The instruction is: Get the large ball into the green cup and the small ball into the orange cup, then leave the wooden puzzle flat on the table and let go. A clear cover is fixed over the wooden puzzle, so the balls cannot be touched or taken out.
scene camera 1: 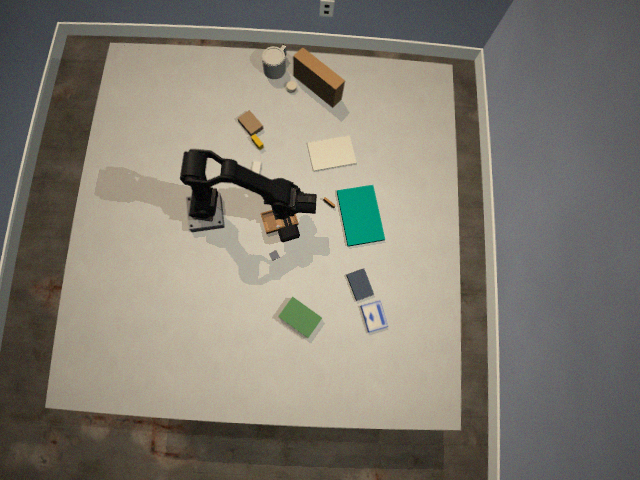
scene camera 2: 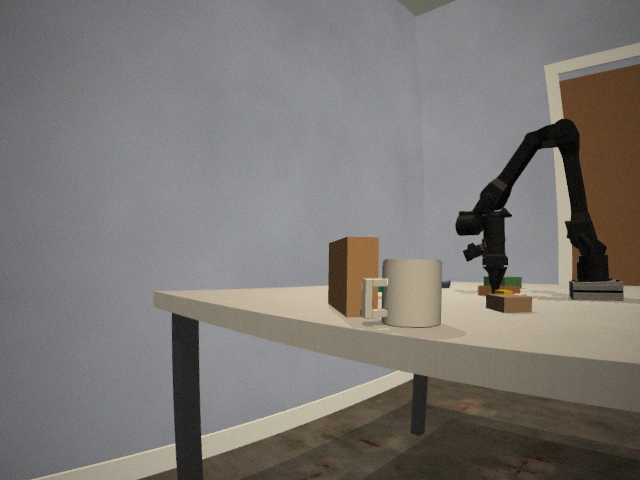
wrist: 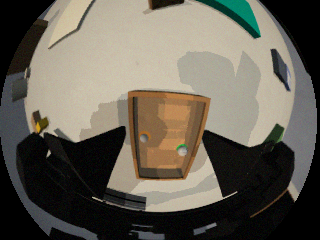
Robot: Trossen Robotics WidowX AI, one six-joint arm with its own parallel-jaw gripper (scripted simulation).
The pictures show: my gripper, a wooden puzzle, a green block, a cream board, a teal board and a brown box.
My gripper shows as well in the wrist view.
